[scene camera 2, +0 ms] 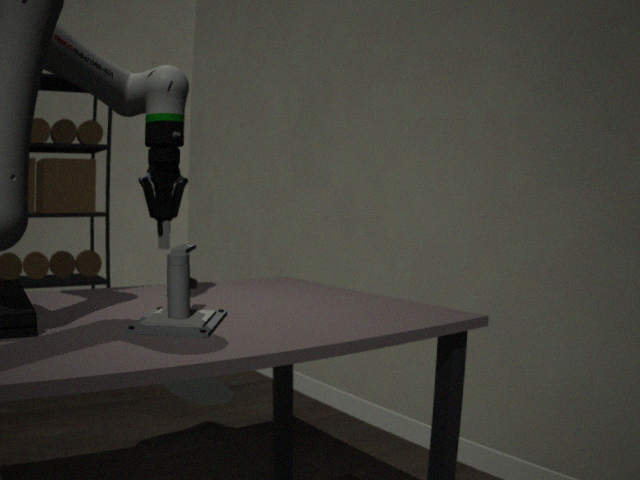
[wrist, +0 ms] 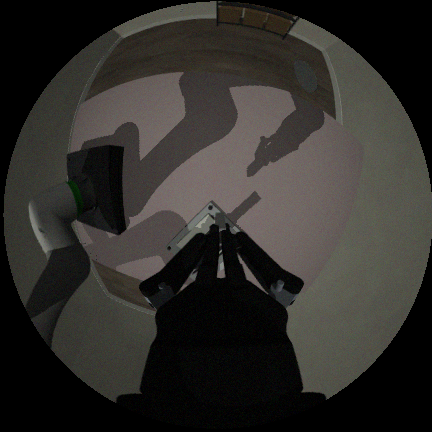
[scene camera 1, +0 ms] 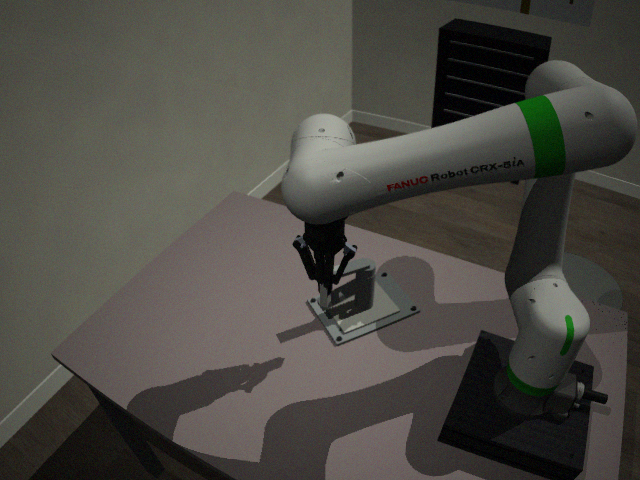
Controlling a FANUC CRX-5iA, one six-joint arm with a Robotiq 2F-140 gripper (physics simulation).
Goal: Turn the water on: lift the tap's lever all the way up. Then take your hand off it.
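Frame: origin at the arm's base, x ahead, y left, z up, level; metres.
Where they show: gripper, between the fingertips: [scene camera 2: 164, 248] [wrist: 219, 218] [scene camera 1: 325, 302]; arm's base, origin of its link: [wrist: 86, 192] [scene camera 1: 524, 391].
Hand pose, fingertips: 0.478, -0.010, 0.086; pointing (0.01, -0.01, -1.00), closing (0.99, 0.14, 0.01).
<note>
Each offset is from my fingertips to the centre of the thing, as dx, dy, dz. "spot": to the spot under its first point. Level surfaces: height alone.
The grey tap {spot: -0.050, -0.133, -0.065} [scene camera 1: 367, 291] [scene camera 2: 178, 289] stands upright on its grey base plate [scene camera 1: 395, 289] [scene camera 2: 170, 329] [wrist: 192, 222]. Its flat lever {-0.003, -0.112, +0.008} [scene camera 1: 359, 266] [scene camera 2: 187, 249] sits on top of the post; in scene camera 2 its free end slants slightly upward to the right. Whether that is its top stop cannot be told. My gripper [scene camera 1: 324, 299] [scene camera 2: 163, 241] [wrist: 219, 218] is shut and empty, pointing down. Its pale fingertips are beside the lever, to its left in both scene views. Contact cannot be made out. In the wrist view the fingers hide most of the tap.
The pink table {dz -0.146} [scene camera 1: 206, 284] [scene camera 2: 336, 315] [wrist: 310, 185] carries the tap and the robot's black base block [scene camera 1: 467, 403] [scene camera 2: 18, 315] [wrist: 116, 190]. A shelf rack [scene camera 2: 108, 180] and a dark drawer cabinet [scene camera 1: 443, 82] stand away from the table. Arm shadows cross the table.
</note>
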